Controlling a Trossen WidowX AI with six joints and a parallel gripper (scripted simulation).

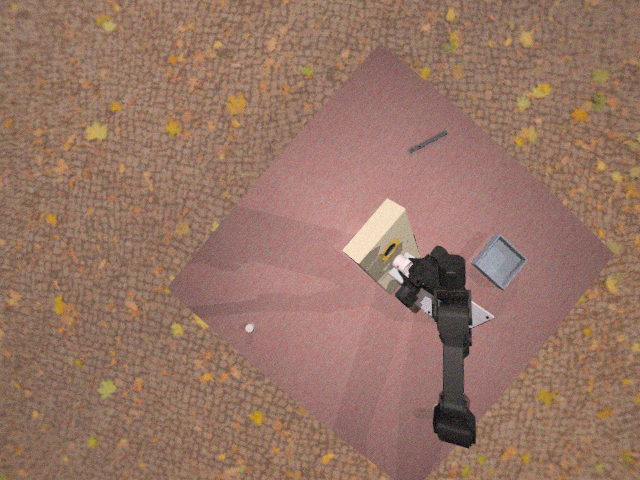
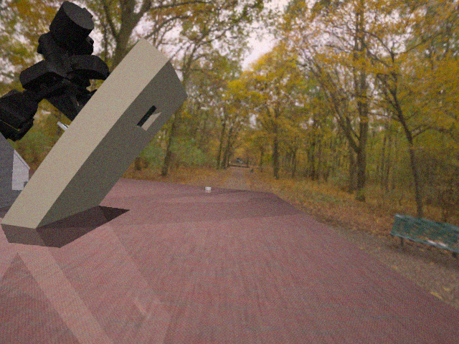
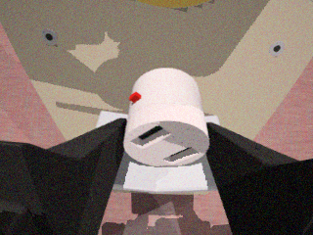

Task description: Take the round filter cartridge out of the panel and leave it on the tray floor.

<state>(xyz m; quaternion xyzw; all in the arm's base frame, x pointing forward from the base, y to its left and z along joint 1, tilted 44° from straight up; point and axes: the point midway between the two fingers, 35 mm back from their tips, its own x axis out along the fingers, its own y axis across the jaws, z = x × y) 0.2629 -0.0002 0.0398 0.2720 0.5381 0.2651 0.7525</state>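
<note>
The service panel is 40 mm ahead of my gripper tip, 10 mm to the left of it and 20 mm below it. The rest, counted from my gripper tip: small white peg 160 mm ahead, 570 mm to the left, 180 mm below; grey tray 300 mm behind, 320 mm to the right, 180 mm below; white round filter cartridge right at my gripper tip.
</note>
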